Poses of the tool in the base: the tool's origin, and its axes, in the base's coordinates. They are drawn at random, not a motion.
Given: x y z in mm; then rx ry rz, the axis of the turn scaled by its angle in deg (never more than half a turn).
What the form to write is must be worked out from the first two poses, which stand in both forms.
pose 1, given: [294.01 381.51 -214.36 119.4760 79.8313 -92.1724]
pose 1, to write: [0.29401 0.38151 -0.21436 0.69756 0.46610 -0.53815 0.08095]
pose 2, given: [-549.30 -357.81 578.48 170.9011 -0.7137 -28.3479]
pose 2, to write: [-0.54930 -0.35781 0.57848 0.98479 -0.00411 -0.16335 0.05898]
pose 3, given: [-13.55 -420.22 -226.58 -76.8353 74.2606 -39.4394]
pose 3, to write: [-0.01355 -0.42022 -0.22658 -0.56543 0.54648 -0.29023 0.54535]
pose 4, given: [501.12 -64.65 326.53 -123.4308 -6.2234 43.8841]
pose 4, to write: [0.50112 -0.06465 0.32653 -0.85692 -0.04321 0.30467 0.41352]
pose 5, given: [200.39 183.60 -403.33 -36.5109 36.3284 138.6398]
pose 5, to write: [0.20039 0.18360 -0.40333 -0.23724 0.23606 0.90086 0.27649]
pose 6, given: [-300.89 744.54 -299.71 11.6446 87.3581 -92.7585]
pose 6, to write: [-0.30089 0.74454 -0.29971 0.08178 0.61352 -0.65145 0.43876]
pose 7, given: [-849.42 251.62 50.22 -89.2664 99.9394 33.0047]
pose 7, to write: [-0.84942 0.25162 0.05022 -0.60388 0.67608 0.22327 0.35832]
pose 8, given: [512.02 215.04 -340.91 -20.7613 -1.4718 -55.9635]
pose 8, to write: [0.51202 0.21504 -0.34091 -0.17309 -0.01227 -0.46657 0.86729]
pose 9, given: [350.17 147.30 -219.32 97.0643 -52.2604 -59.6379]
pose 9, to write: [0.35017 0.14730 -0.21932 0.68797 -0.37041 -0.42270 0.45914]
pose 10, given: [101.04 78.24 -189.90 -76.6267 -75.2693 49.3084]
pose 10, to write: [0.10104 0.07824 -0.18990 -0.55629 -0.54643 0.35796 0.51363]
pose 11, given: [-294.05 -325.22 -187.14 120.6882 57.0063 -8.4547]
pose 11, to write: [-0.29405 -0.32522 -0.18714 0.82986 0.39198 -0.05814 0.39281]
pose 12, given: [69.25 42.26 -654.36 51.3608 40.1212 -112.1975]
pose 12, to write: [0.06925 0.04226 -0.65436 0.35839 0.27996 -0.78289 0.42457]
